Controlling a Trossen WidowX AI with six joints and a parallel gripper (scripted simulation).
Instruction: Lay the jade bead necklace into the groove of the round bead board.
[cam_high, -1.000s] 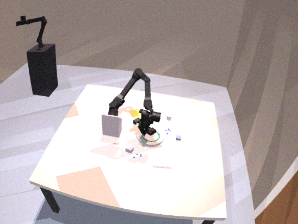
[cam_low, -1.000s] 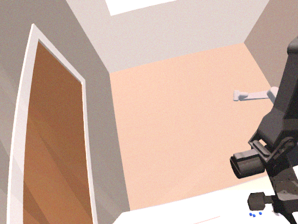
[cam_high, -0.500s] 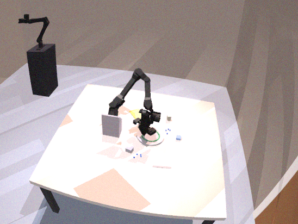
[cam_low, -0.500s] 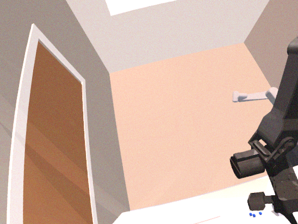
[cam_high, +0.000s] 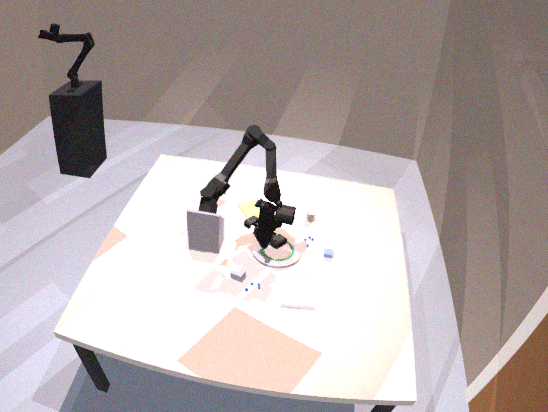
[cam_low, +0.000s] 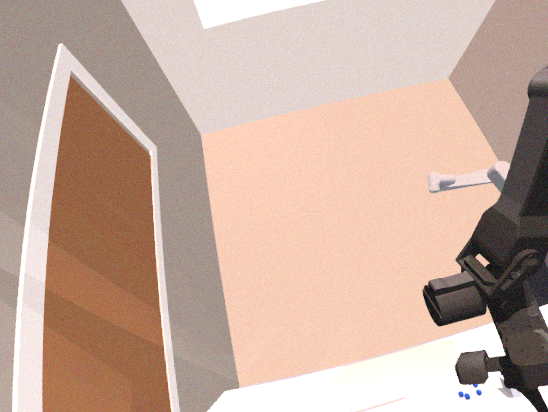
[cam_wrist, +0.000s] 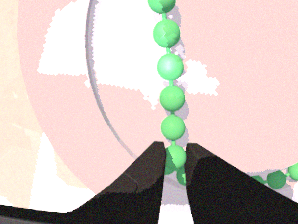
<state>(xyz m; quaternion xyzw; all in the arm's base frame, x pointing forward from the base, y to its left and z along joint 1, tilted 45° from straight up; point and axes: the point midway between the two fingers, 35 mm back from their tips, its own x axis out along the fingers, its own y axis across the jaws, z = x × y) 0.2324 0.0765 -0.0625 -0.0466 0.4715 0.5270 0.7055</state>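
The round white bead board is 5 cm ahead of my gripper tip, 1 cm to the left of it and 1 cm below it. Round my gripper tip: yellow sheet (9 cm behind, 26 cm to the left, 2 cm below); then blue block (27 cm ahead, 4 cm to the left, 1 cm below); then cream block (17 cm ahead, 26 cm to the left).
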